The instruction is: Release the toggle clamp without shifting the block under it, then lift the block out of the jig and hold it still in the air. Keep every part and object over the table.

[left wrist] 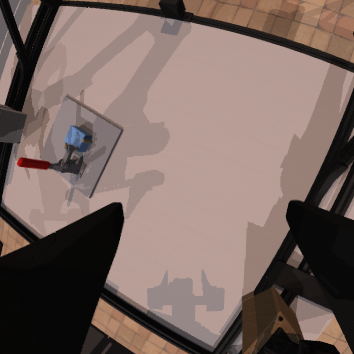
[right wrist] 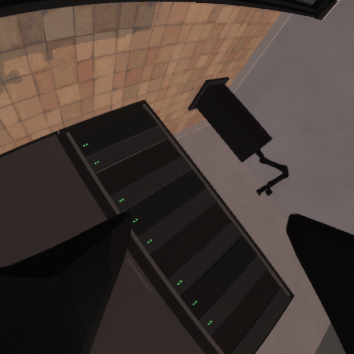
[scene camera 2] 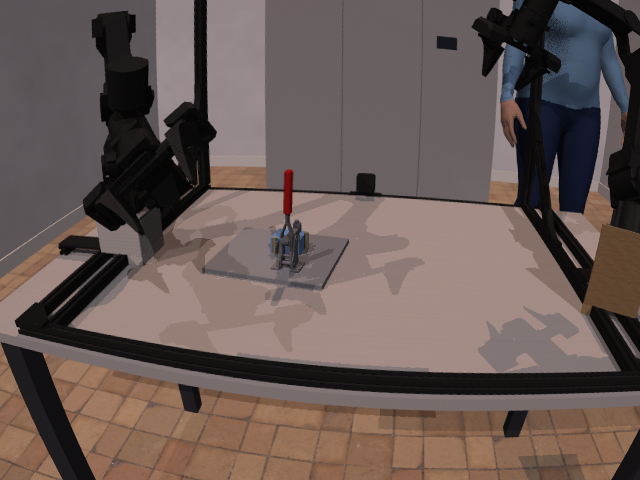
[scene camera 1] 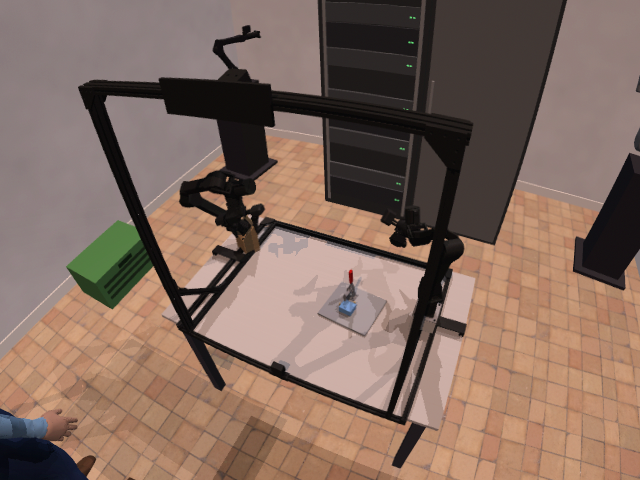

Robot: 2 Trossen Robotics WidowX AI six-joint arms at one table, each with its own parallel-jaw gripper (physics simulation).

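Frame: origin at the left arm's base, x down, y ahead, z right, level; metres.
Seen in the pictures: left gripper, fingertip midpoint: (left wrist: 205, 210) (scene camera 2: 500, 83) (scene camera 1: 247, 235); right gripper, fingertip midpoint: (right wrist: 209, 222) (scene camera 2: 166, 208) (scene camera 1: 392, 219); left arm's base at its link origin: (left wrist: 277, 353) (scene camera 2: 627, 241) (scene camera 1: 244, 227); right arm's base at its link origin: (scene camera 1: 427, 309).
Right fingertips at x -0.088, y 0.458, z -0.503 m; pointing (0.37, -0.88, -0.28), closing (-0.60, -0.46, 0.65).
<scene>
Pixels of each thing's top centre, then the offset from my right fingertips to it. "*": a spot on its surface instead.
- toggle clamp at its top centre: (left wrist: 19, 154) (scene camera 1: 348, 273) dx +0.041, dy +0.097, dz +0.323 m
- grey jig plate at its top centre: (scene camera 2: 278, 252) (left wrist: 74, 144) (scene camera 1: 352, 306) dx +0.211, dy +0.138, dz +0.329 m
- blue block at its top centre: (scene camera 2: 288, 234) (left wrist: 73, 137) (scene camera 1: 347, 305) dx +0.183, dy +0.135, dz +0.356 m
- small black box at a spot on its surface: (scene camera 2: 366, 183) (scene camera 1: 279, 365) * dx +0.185, dy +0.202, dz +0.727 m
The toggle clamp (scene camera 1: 351, 292) (scene camera 2: 287, 253) (left wrist: 71, 165) stands on the grey jig plate (scene camera 1: 369, 312) (scene camera 2: 232, 258) (left wrist: 103, 150). Its red handle (scene camera 1: 351, 276) (scene camera 2: 287, 192) (left wrist: 33, 163) points up, and its arm reaches over the blue block (scene camera 1: 347, 308) (left wrist: 77, 137). The block sits flat on the plate between small tan stops, partly hidden behind the clamp in scene camera 2. My left gripper (scene camera 2: 501, 81) (left wrist: 205, 210) is open and empty, high above the table and well away from the jig. My right gripper (scene camera 2: 167, 208) (right wrist: 209, 222) is open and empty, beside the plate; its wrist view shows no jig.
A black frame (scene camera 1: 129, 198) with tall posts and a top beam surrounds the table. A small black box (scene camera 1: 278, 367) (scene camera 2: 366, 183) sits on one rail. A tan block (scene camera 1: 248, 241) (scene camera 2: 615, 271) is at my left arm's base. A person (scene camera 2: 560, 77) stands beyond the table.
</scene>
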